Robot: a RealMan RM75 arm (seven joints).
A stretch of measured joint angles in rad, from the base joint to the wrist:
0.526, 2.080, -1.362, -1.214, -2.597, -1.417, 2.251
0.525, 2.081, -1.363, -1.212, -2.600, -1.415, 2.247
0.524, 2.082, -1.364, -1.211, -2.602, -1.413, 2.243
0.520, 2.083, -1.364, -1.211, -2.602, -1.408, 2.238
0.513, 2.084, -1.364, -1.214, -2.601, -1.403, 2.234
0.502, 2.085, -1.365, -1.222, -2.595, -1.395, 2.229
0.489, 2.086, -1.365, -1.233, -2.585, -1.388, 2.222
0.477, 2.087, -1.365, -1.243, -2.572, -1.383, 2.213
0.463, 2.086, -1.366, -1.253, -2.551, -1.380, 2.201
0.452, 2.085, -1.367, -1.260, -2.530, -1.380, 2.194
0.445, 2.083, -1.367, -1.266, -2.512, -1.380, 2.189
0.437, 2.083, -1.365, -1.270, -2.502, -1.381, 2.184
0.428, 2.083, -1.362, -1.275, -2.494, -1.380, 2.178
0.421, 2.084, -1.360, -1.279, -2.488, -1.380, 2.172
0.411, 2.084, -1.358, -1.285, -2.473, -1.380, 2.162
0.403, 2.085, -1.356, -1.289, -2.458, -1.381, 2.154
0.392, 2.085, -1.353, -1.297, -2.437, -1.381, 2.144
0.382, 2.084, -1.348, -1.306, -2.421, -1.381, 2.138
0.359, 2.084, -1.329, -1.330, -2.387, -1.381, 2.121
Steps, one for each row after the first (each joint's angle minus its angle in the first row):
-0.001, 0.001, -0.001, 0.002, -0.003, 0.002, -0.004
-0.002, 0.002, -0.002, 0.003, -0.005, 0.004, -0.008
-0.006, 0.003, -0.002, 0.003, -0.005, 0.009, -0.013
-0.013, 0.004, -0.002, 0.000, -0.004, 0.014, -0.017
-0.024, 0.005, -0.003, -0.008, 0.002, 0.022, -0.022
-0.037, 0.006, -0.003, -0.019, 0.012, 0.029, -0.029
-0.049, 0.007, -0.003, -0.029, 0.025, 0.034, -0.038
-0.063, 0.006, -0.004, -0.039, 0.046, 0.037, -0.050
-0.074, 0.005, -0.005, -0.046, 0.067, 0.037, -0.057
-0.081, 0.003, -0.005, -0.052, 0.085, 0.037, -0.062
-0.089, 0.003, -0.003, -0.056, 0.095, 0.036, -0.067
-0.098, 0.003, 0.000, -0.061, 0.103, 0.037, -0.073
-0.105, 0.004, 0.002, -0.065, 0.109, 0.037, -0.079
-0.115, 0.004, 0.004, -0.071, 0.124, 0.037, -0.089
-0.123, 0.005, 0.006, -0.075, 0.139, 0.036, -0.097
-0.134, 0.005, 0.009, -0.083, 0.160, 0.036, -0.107
-0.144, 0.004, 0.014, -0.092, 0.176, 0.036, -0.113
-0.167, 0.004, 0.033, -0.116, 0.210, 0.036, -0.130

